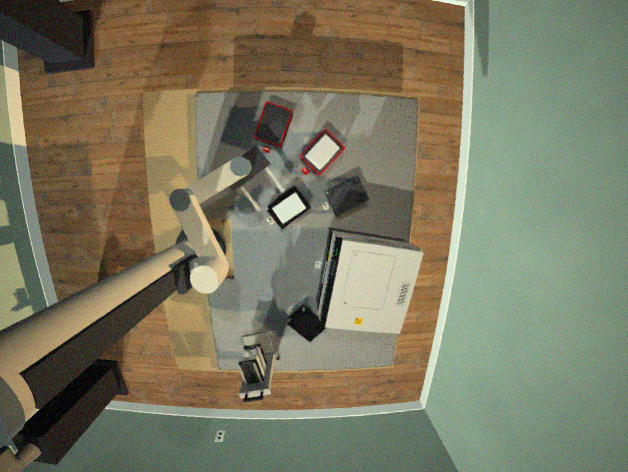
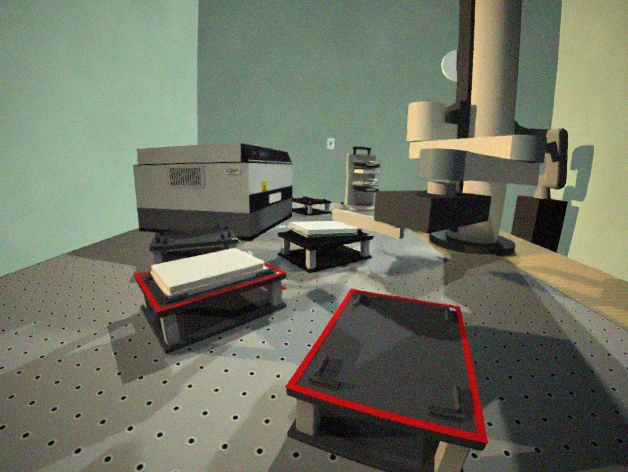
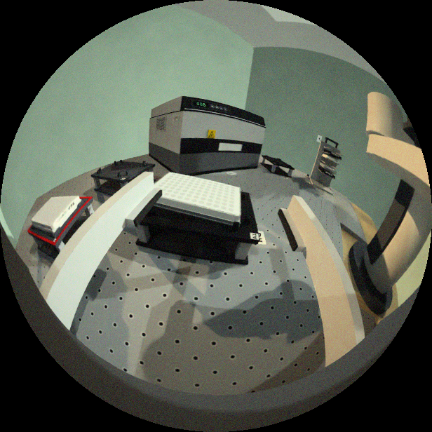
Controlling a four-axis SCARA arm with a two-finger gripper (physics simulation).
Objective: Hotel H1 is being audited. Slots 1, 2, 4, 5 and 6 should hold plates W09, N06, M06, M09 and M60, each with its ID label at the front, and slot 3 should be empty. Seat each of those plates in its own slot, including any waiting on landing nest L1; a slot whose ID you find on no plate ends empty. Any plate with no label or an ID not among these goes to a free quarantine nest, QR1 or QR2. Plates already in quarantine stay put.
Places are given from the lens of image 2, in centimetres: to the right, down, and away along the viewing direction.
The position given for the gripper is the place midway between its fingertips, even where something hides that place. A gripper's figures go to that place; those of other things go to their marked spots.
gripper (image 2: 360,211): 9, -5, 51
white plate (image 2: 192,275): -14, 4, 29
grey instrument (image 2: 223,192): -23, -11, 66
The marked spots on the grey instrument and the white plate are 41 cm apart.
